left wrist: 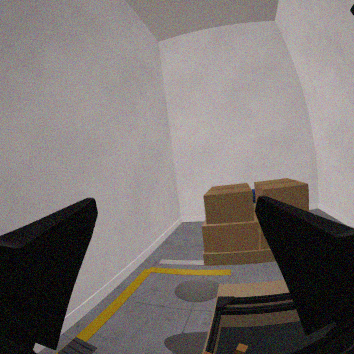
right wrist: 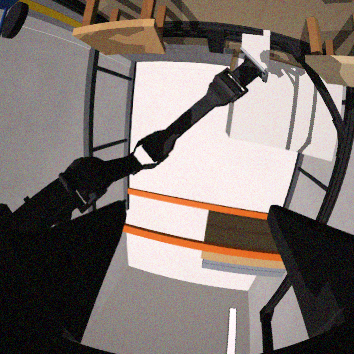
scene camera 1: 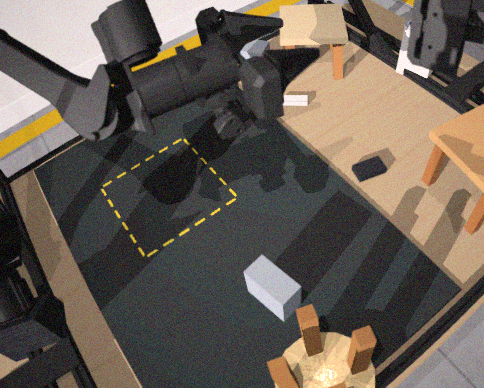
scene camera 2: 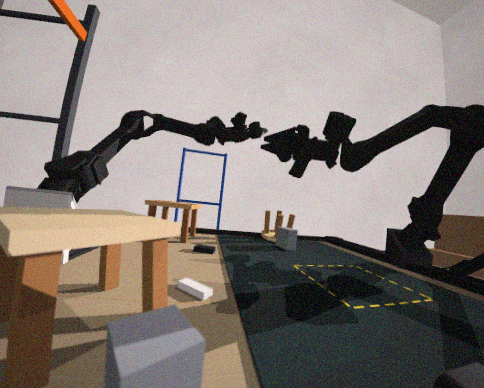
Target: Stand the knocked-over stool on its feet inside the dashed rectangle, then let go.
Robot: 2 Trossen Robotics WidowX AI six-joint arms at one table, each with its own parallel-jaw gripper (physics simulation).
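Places are measured from the left arm's base along level axes (x left, y back, z up), in centimetres.
Pixels of known places: left gripper, fingertip midpoint: (left wrist: 178, 205) (scene camera 2: 261, 132); right gripper, fingertip midpoint: (right wrist: 199, 211) (scene camera 1: 299, 36) (scene camera 2: 262, 143); left arm's base at its link origin: (right wrist: 253, 66) (scene camera 2: 50, 206); right arm's base at its link origin: (scene camera 1: 13, 314) (scene camera 2: 409, 241).
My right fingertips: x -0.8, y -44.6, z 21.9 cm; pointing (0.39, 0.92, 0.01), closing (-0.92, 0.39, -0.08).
Note:
For each thing: its top centre in the pictures, then the offset to it from my right fingertips. "spot": a spot on its surface instead. Level surfaces: height alone.
- stool at its top centre: (scene camera 1: 327, 355) (scene camera 2: 279, 210) dx +22.3, dy -23.4, dz -18.7 cm
- dark mat at its surface level: dz -31.5 cm
- yellow dashed rectangle at a spot on its surface: (scene camera 2: 356, 307) (scene camera 1: 179, 140) spot: dx -26.6, dy -5.3, dz -31.4 cm
- pale grey block at its top centre: (scene camera 1: 272, 279) (scene camera 2: 287, 228) dx +9.3, dy -18.4, dz -24.5 cm
- white block at its top centre: (scene camera 2: 195, 284) (scene camera 1: 293, 98) dx -15.3, dy +17.1, dz -30.8 cm
- black block at its top centre: (scene camera 1: 369, 166) (scene camera 2: 205, 246) dx +6.9, dy +11.1, dz -30.5 cm
The stool (scene camera 1: 327, 367) (scene camera 2: 270, 234) is upside down at the bottom of scene camera 1, its round pale seat on the dark mat (scene camera 1: 200, 300) and its orange-brown legs pointing up. A leg tip of the stool (left wrist: 242, 348) shows low in the left wrist view. The yellow dashed rectangle (scene camera 1: 184, 139) (scene camera 2: 356, 307) lies on the mat, well away from the stool. My left gripper (scene camera 2: 261, 130) (left wrist: 178, 205) is open and empty, high above the table and apart from the stool. My right gripper (scene camera 1: 300, 36) (scene camera 2: 264, 142) (right wrist: 199, 211) is open and empty, also raised.
A pale grey block (scene camera 1: 272, 287) (scene camera 2: 286, 238) stands on the mat beside the stool. A white block (scene camera 1: 296, 100) (scene camera 2: 195, 289) and a black block (scene camera 1: 369, 168) (scene camera 2: 204, 248) lie on the wood. Two wooden pieces with legs (scene camera 1: 313, 25) (scene camera 1: 462, 145) stand upright there.

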